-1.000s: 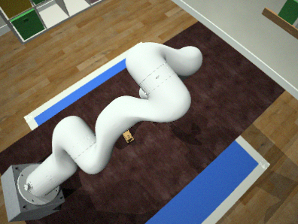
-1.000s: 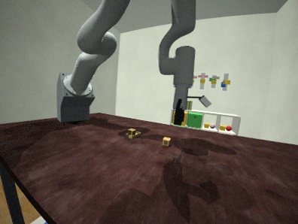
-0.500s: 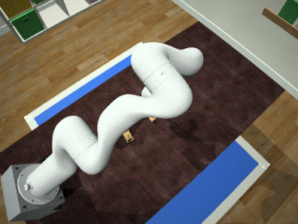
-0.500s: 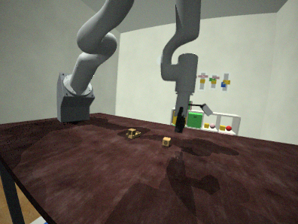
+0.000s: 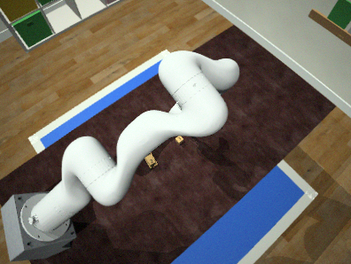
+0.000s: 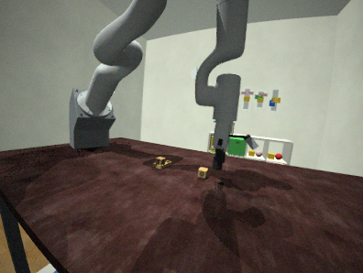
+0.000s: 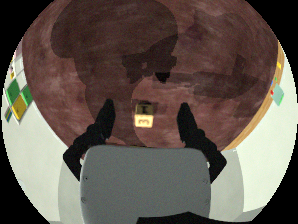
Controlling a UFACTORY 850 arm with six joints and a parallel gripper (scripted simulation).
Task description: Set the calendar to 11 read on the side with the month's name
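Now: hand 6 cm past the cube and 5 cm above it. Also, from my hand: wooden tray 25 cm behind, 2 cm to the left, 6 cm below.
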